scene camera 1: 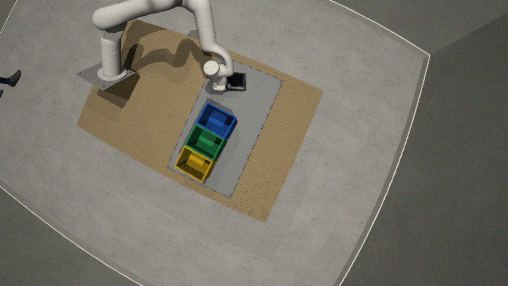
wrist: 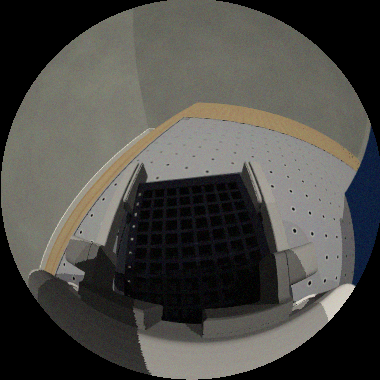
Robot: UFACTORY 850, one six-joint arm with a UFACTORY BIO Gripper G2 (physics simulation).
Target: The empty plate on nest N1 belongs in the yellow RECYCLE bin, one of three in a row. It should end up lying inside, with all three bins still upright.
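Note:
The dark plate (scene camera 1: pixel 236 80) (wrist: pixel 197 235), with a grid of square wells, lies flat on the grey perforated board (scene camera 1: pixel 260 95) (wrist: pixel 220 145). My gripper (scene camera 1: pixel 238 81) (wrist: pixel 195 176) is shut on the plate, with one finger against each of two opposite sides. The near end of the plate is dark and partly hidden by the gripper body in the wrist view. Nest N1 cannot be told apart from the dark plate. The yellow bin (scene camera 1: pixel 196 163) stands upright and open at the lower end of the row of three in the scene view.
The green bin (scene camera 1: pixel 206 142) stands upright in the middle of the row. The blue bin (scene camera 1: pixel 216 121) (wrist: pixel 367 205) stands upright at the row's end nearest my gripper. The bins stand close together. The wooden table top (scene camera 1: pixel 295 110) (wrist: pixel 260 116) surrounds the grey board.

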